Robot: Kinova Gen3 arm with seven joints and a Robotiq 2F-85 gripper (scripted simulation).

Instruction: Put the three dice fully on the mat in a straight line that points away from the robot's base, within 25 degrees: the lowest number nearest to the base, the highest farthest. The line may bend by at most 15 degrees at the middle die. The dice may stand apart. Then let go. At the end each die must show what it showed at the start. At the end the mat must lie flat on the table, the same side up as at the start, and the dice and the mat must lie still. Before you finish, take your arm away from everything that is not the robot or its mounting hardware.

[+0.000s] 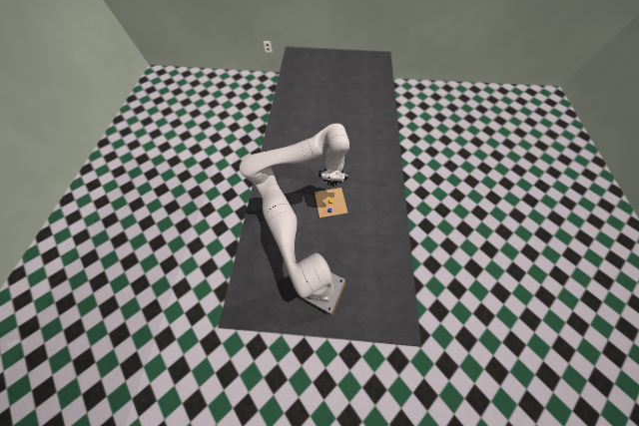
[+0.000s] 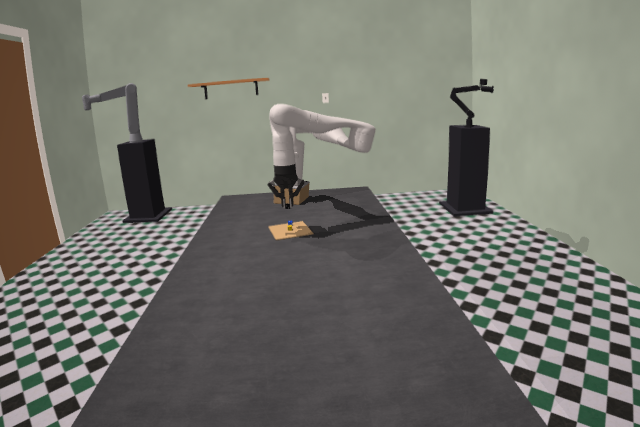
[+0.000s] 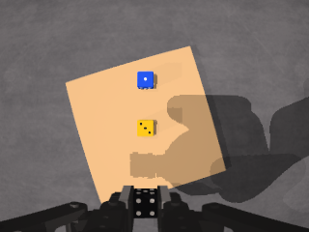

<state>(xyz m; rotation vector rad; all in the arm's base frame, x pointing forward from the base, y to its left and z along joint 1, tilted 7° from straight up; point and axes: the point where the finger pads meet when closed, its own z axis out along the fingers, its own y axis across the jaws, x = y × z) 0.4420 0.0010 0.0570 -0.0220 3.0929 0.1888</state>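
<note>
Right now my hand is 40 mm past the yellow die and 110 mm above it. From my hand the other things lie so: black die: 10 mm below; blue die: 90 mm behind, 110 mm below; tan mat: 40 mm behind, 120 mm below.
</note>
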